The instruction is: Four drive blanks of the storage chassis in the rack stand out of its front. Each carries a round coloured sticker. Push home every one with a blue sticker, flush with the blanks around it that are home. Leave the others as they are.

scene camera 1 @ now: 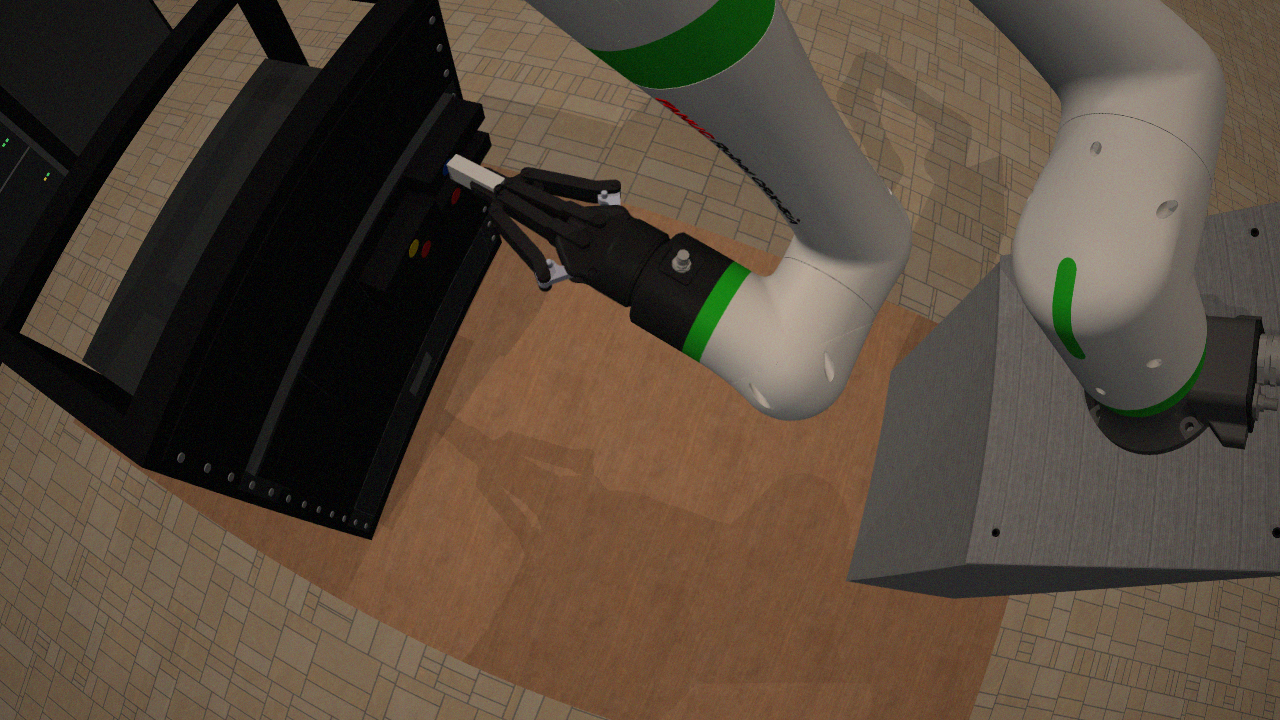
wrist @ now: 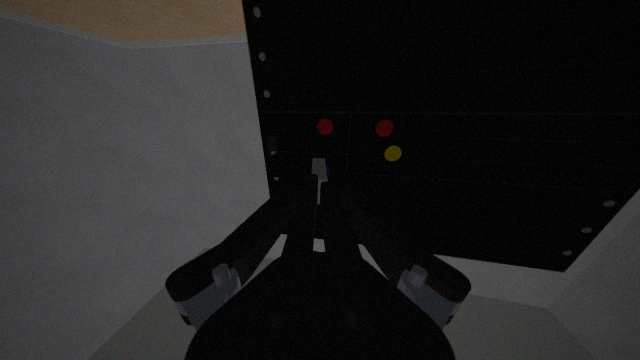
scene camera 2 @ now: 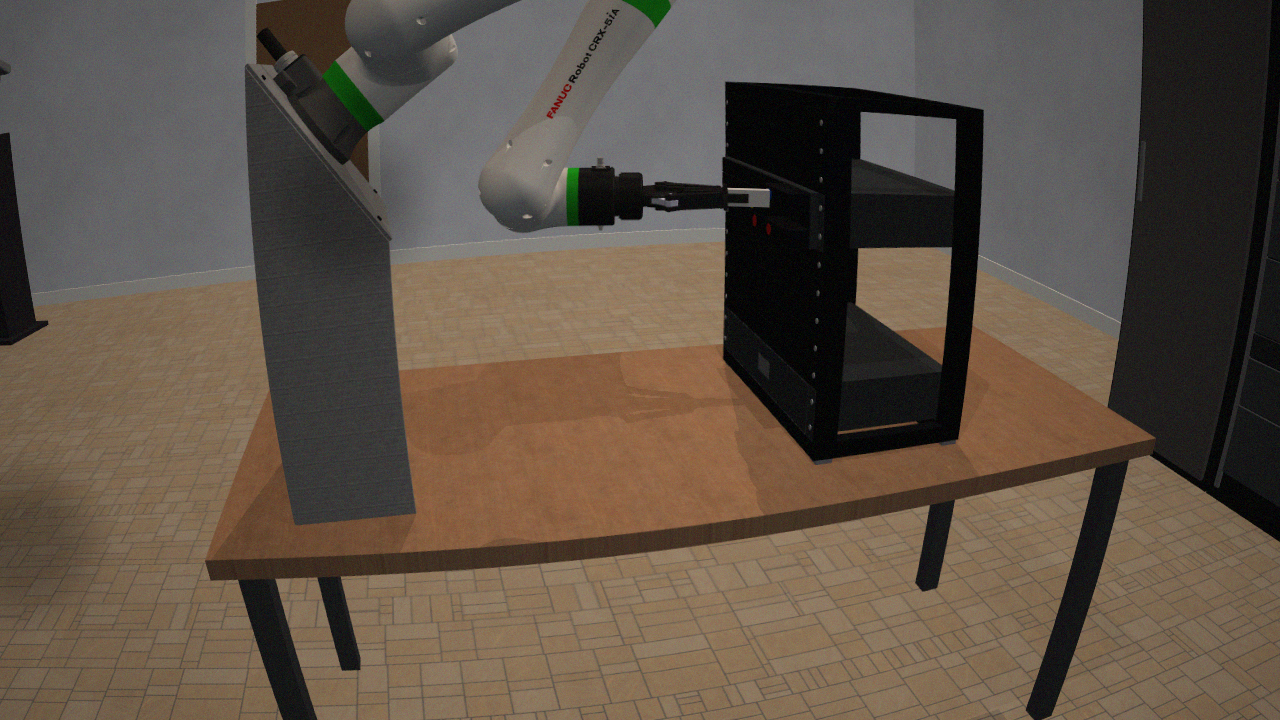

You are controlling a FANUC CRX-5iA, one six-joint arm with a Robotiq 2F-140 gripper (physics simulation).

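My gripper (scene camera 1: 474, 173) (scene camera 2: 748, 197) (wrist: 318, 168) is shut, with nothing between its fingers. Its pale tip is at the front of the blank with the blue sticker (scene camera 1: 446, 168) (wrist: 327, 169) and covers most of that sticker; whether it touches, and how far this blank stands out, I cannot tell. One red sticker (scene camera 1: 455, 196) (wrist: 325, 126) is below the blue one. The other red sticker (scene camera 1: 426, 248) (wrist: 384, 128) and the yellow sticker (scene camera 1: 413, 248) (wrist: 393, 153) are close together, farther along the chassis. Two red stickers show in scene camera 2; the yellow one does not.
The black rack (scene camera 2: 836, 268) stands on the wooden table (scene camera 1: 590, 573) (scene camera 2: 554, 483). The grey pedestal (scene camera 1: 939, 429) (scene camera 2: 331, 358) bears the arm across from the rack's front. Dark cabinets (scene camera 2: 1190, 223) stand beyond the table.
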